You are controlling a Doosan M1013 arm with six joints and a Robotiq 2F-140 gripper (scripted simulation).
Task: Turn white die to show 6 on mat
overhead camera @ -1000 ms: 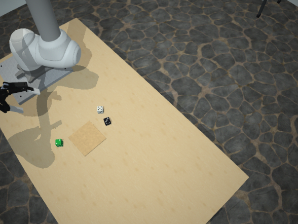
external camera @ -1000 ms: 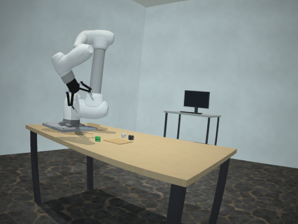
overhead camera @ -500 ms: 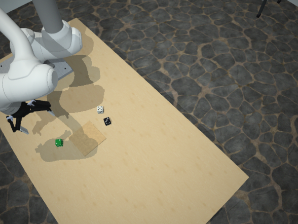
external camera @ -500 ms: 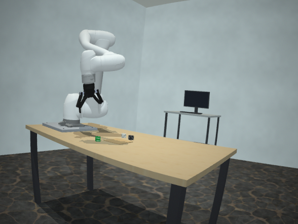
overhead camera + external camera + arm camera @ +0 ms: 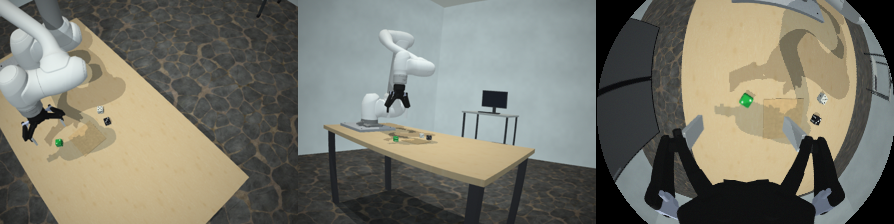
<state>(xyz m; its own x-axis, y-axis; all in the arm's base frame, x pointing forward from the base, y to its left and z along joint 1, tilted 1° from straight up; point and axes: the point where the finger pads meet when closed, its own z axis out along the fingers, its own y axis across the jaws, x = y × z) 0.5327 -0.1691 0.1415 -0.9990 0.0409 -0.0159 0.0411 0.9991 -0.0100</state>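
Now: hand 26 cm to the right of the black die, 14 cm above it and 6 cm short of it. Also, from my hand: green die (14 cm below, 1 cm to the left, 1 cm behind); then tan mat (16 cm below, 13 cm to the left, 6 cm ahead); then white die (28 cm to the left, 14 cm below, 2 cm behind).
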